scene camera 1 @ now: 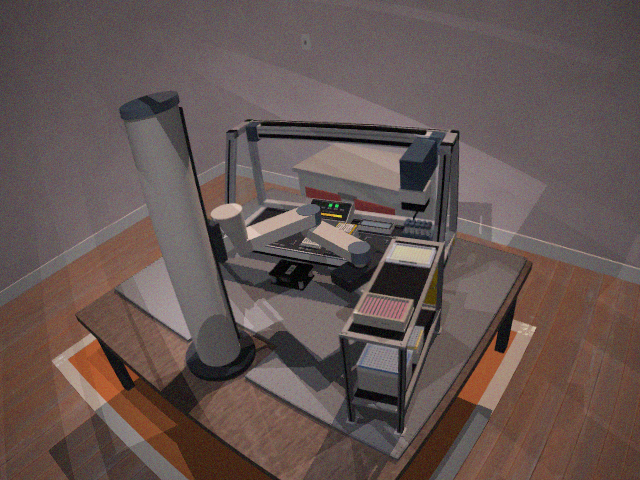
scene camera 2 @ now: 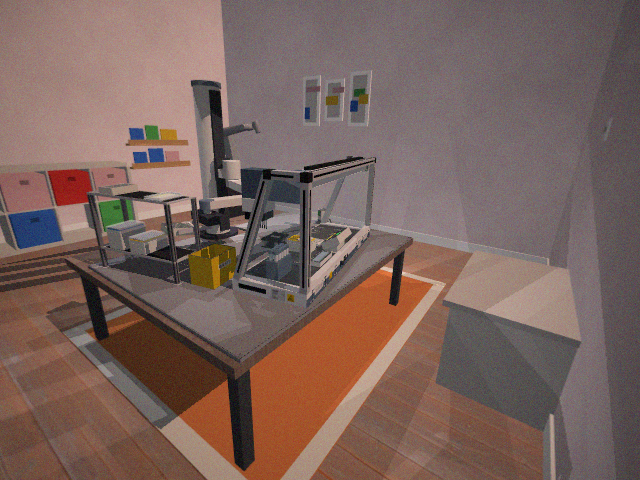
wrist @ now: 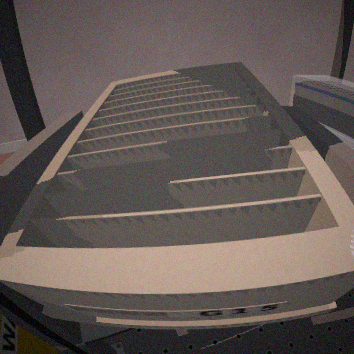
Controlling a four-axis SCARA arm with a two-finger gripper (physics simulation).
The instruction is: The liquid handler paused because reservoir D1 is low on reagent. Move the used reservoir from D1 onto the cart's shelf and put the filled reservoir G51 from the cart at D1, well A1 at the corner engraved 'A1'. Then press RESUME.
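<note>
A pale, empty-looking reservoir with cross ribs, marked G15, fills the wrist view; it shows in part behind the cart's posts in scene camera 2. My gripper is shut on it, fingers along its long sides. The fingers are hidden in both scene views. The cart stands beside the arm. A reservoir with pink liquid lies on its top shelf; its label is unreadable. The liquid handler's console shows green lights and a yellow bar. D1 and RESUME cannot be made out.
A pale-yellow plate lies on the cart's top. Blue-edged and yellow-edged boxes stand on its lower shelf. A yellow bin stands between cart and gantry frame. A black stand is near the deck.
</note>
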